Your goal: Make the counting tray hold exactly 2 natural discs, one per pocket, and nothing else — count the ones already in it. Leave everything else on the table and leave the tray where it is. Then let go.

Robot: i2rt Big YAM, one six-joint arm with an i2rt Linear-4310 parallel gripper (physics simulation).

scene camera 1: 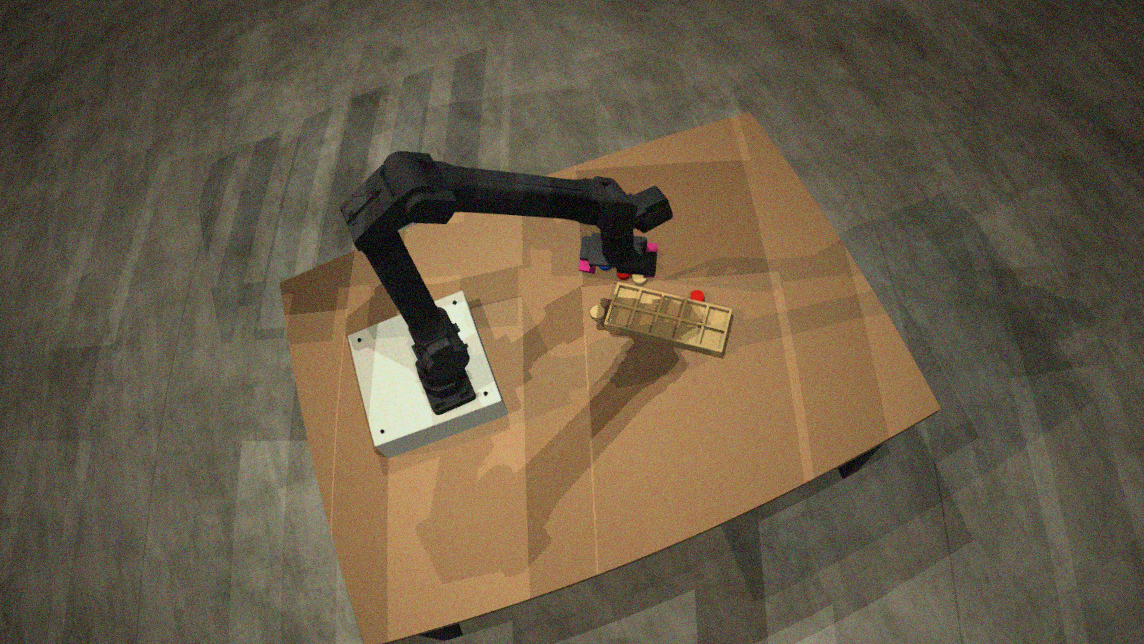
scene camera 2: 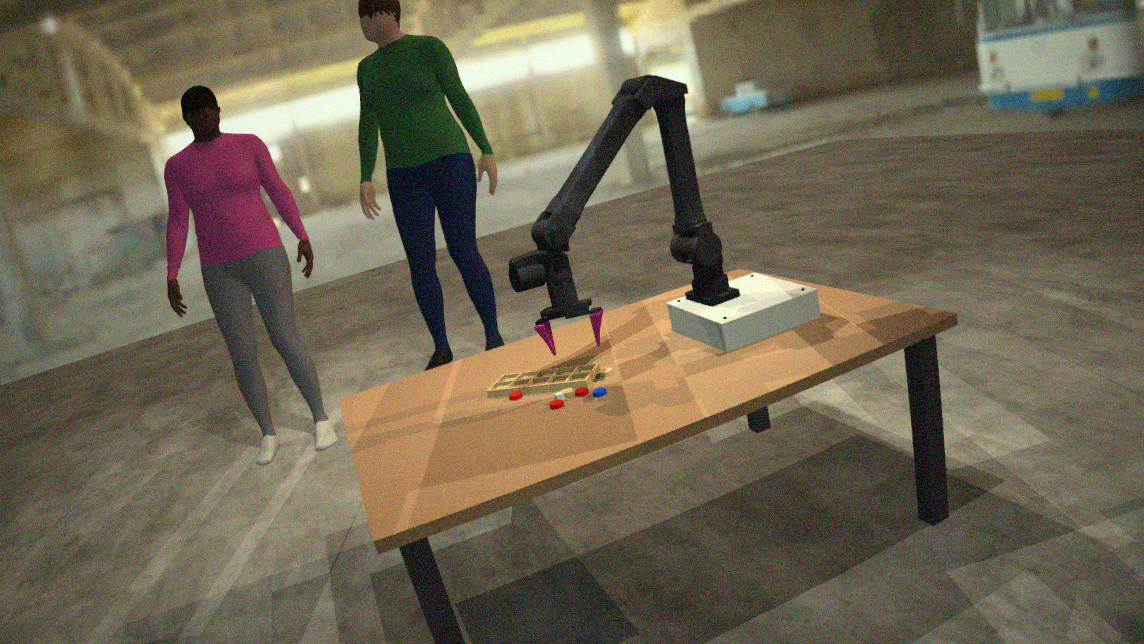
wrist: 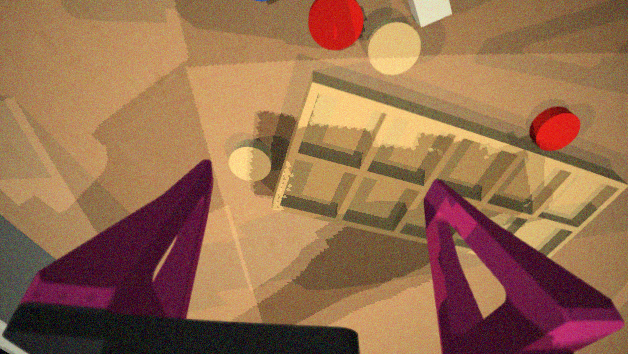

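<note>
The counting tray (scene camera 1: pixel 704 350) (scene camera 2: pixel 532 390) (wrist: pixel 400 103) is a tan, two-row pocket grid on the table. No disc shows in its visible pockets; the right finger covers part of it in the wrist view. One natural disc (scene camera 1: pixel 596 312) (scene camera 2: pixel 608 372) (wrist: pixel 249 164) lies on the table just off the tray's short end. Another natural disc (scene camera 1: pixel 638 279) (scene camera 2: pixel 569 392) (wrist: pixel 394 48) lies beside the tray's long side. My gripper (scene camera 1: pixel 618 256) (scene camera 2: pixel 576 350) (wrist: pixel 324 180) is open and empty, above the table. In the wrist view the first disc and the tray's near end appear between its magenta fingertips.
A red disc (scene camera 1: pixel 622 275) (scene camera 2: pixel 582 392) (wrist: pixel 336 22) lies close to the second natural disc, with a white cube (scene camera 2: pixel 559 396) (wrist: pixel 431 10) on its other side. Another red disc (scene camera 1: pixel 697 296) (scene camera 2: pixel 515 396) (wrist: pixel 555 128) lies by the tray's long side. A third red disc (scene camera 2: pixel 556 404) and a blue disc (scene camera 2: pixel 599 392) lie nearby.
</note>
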